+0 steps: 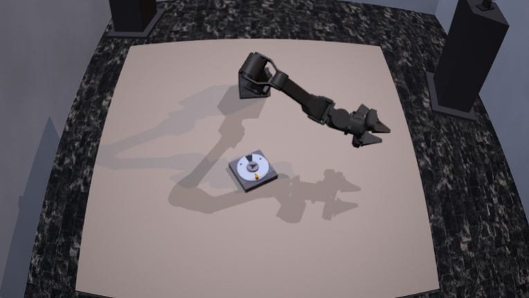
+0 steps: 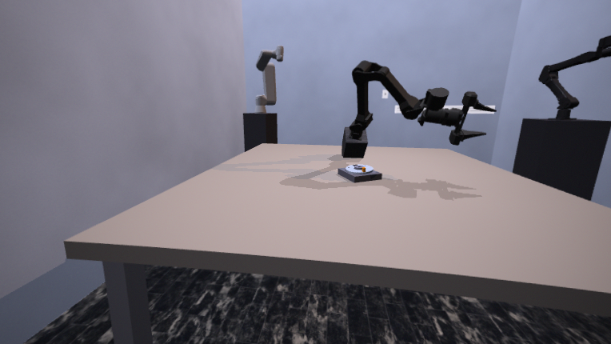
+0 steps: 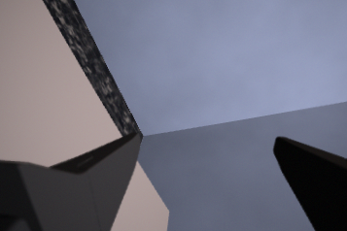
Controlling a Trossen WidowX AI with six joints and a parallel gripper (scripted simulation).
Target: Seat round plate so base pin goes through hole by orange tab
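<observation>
The dark grey square base is 7 cm ahead of my hand, 39 cm to the right of it and 22 cm below it.
</observation>
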